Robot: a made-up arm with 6 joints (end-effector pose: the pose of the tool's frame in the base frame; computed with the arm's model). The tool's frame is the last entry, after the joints.
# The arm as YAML. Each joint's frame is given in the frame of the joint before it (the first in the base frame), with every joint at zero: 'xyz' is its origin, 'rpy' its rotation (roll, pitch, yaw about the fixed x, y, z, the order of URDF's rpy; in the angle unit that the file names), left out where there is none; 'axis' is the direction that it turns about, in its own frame. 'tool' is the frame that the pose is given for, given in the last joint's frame.
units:
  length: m
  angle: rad
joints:
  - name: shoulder
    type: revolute
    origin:
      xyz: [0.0, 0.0, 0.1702]
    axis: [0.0, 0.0, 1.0]
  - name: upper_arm
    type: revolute
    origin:
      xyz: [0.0, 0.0, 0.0]
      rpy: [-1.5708, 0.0, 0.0]
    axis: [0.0, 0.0, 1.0]
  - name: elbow
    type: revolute
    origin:
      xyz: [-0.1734, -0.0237, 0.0]
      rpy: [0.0, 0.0, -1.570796]
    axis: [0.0, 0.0, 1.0]
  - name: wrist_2
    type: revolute
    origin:
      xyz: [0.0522, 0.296, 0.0]
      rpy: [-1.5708, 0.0, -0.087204]
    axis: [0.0, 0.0, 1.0]
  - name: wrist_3
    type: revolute
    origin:
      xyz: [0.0, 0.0, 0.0]
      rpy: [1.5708, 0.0, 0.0]
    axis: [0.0, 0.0, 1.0]
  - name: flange
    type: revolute
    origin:
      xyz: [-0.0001, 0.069, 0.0]
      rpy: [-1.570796, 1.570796, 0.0]
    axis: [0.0, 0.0, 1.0]
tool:
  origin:
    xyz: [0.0, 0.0, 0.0]
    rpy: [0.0, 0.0, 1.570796]
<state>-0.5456 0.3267 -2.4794 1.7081 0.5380 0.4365</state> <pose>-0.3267 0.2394 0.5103 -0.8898 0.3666 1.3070</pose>
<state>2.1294 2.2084 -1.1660 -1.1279 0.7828 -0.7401</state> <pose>-0.1364 0.3012 0.0142 -2.5341 -0.8289 -0.8813</pose>
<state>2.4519 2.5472 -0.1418 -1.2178 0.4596 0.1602</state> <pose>0.0778 -0.0269 -0.0279 2.3711 0.6629 1.1954</pose>
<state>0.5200 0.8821 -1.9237 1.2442 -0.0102 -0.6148</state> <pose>0.0366 0.0203 0.6635 0.0354 0.4621 1.1279</pose>
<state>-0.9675 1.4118 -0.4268 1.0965 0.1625 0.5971</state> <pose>0.1453 -0.1932 0.0709 2.5039 0.6802 0.4577</pose>
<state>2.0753 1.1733 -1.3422 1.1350 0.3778 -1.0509</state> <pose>-0.1665 0.2536 0.4463 -1.7122 0.6732 1.8820</pose>
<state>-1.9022 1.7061 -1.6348 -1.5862 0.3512 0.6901</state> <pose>-0.1561 -0.3805 0.3712 -1.3853 -1.7066 2.2430</pose>
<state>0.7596 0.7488 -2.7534 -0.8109 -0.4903 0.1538</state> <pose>-0.2572 -0.2118 0.5940 0.2872 -0.8769 0.0012</pose>
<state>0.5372 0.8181 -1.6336 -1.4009 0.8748 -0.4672</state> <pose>0.1110 0.0053 0.5934 -0.4654 1.1717 -1.4588</pose>
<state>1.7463 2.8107 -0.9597 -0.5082 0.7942 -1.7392</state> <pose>0.0082 0.0913 -0.1339 1.9675 0.9420 0.1874</pose>
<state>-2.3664 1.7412 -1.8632 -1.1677 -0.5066 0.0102</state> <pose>-0.2618 -0.2995 0.4503 -0.4847 -1.6843 2.5777</pose>
